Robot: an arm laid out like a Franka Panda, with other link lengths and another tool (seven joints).
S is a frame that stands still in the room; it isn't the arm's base.
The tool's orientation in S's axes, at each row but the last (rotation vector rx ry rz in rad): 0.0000 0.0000 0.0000; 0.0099 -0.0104 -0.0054; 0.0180 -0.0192 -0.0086; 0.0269 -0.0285 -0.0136; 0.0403 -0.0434 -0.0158; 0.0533 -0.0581 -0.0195
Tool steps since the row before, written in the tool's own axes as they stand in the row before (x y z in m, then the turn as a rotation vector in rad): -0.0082 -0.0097 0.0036 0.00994 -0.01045 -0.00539; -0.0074 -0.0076 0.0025 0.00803 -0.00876 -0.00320; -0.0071 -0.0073 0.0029 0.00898 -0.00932 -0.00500; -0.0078 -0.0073 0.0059 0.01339 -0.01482 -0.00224; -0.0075 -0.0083 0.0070 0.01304 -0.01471 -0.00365; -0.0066 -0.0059 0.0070 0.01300 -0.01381 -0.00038
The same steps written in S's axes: -0.0082 -0.0097 0.0036 0.00994 -0.01045 -0.00539; -0.0075 -0.0076 0.0023 0.00802 -0.00877 -0.00320; -0.0072 -0.0073 0.0026 0.00900 -0.00931 -0.00500; -0.0081 -0.0073 0.0055 0.01325 -0.01494 -0.00226; -0.0079 -0.0084 0.0063 0.01297 -0.01477 -0.00368; -0.0071 -0.0061 0.0063 0.01275 -0.01404 -0.00037
